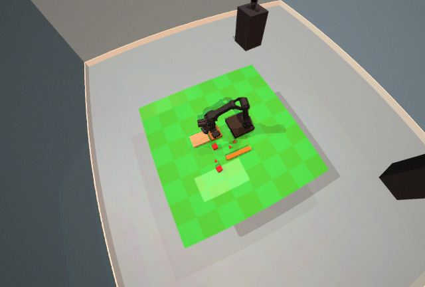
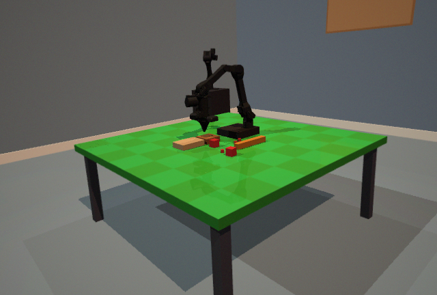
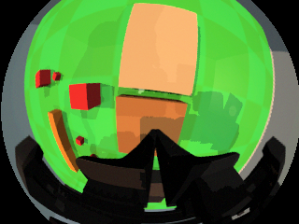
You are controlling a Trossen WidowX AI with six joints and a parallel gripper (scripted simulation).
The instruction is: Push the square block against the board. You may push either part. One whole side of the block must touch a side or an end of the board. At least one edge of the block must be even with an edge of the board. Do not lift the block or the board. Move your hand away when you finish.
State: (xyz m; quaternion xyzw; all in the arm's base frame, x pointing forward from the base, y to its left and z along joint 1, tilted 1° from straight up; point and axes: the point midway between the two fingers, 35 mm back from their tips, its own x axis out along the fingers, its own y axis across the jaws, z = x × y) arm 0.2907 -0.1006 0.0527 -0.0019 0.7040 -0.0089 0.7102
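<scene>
My gripper tip is 5 cm above the brown square block, 2 cm past it and 1 cm to the right of it. Also, from my gripper tip: light tan flat slab: 12 cm ahead, 5 cm below, 1 cm to the right; then long narrow orange board: 26 cm to the left, 10 cm behind, 5 cm below.
</scene>
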